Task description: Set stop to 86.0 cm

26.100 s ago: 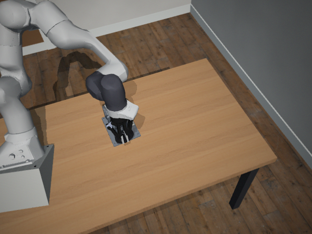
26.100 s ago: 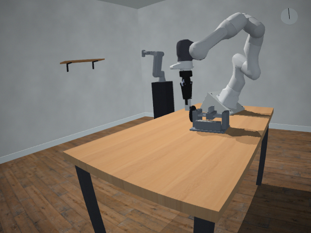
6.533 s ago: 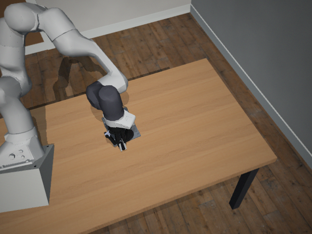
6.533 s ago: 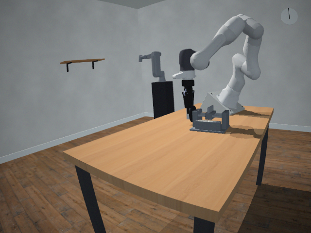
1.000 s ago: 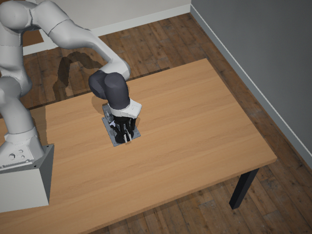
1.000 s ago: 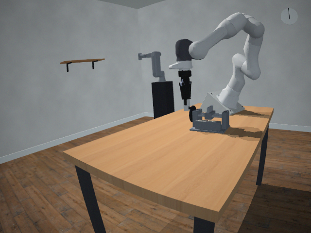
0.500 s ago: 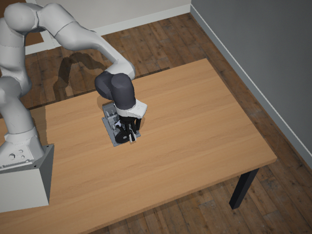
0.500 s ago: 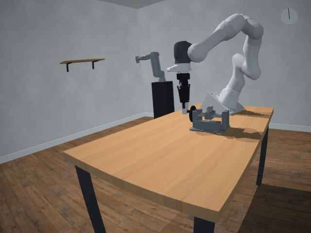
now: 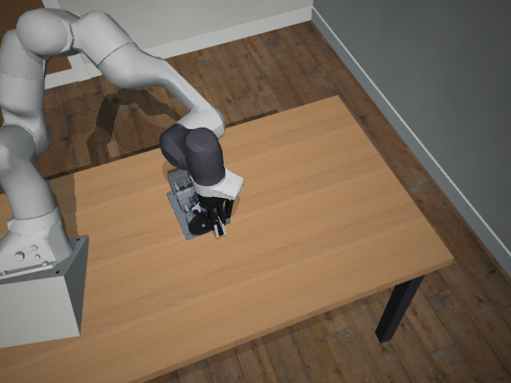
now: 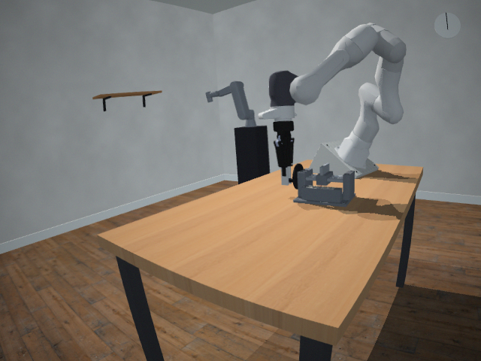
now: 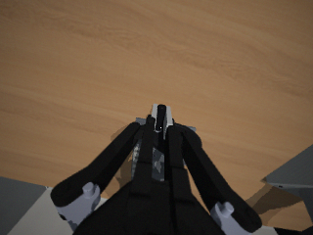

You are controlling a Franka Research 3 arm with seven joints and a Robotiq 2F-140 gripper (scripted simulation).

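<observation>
Now: hand 140 mm to the right of the sliding stop block, 20 mm past it and 10 mm below it. From my hand the other things lie so: black handwheel 20 mm to the left, 20 mm below, 10 mm behind.
</observation>
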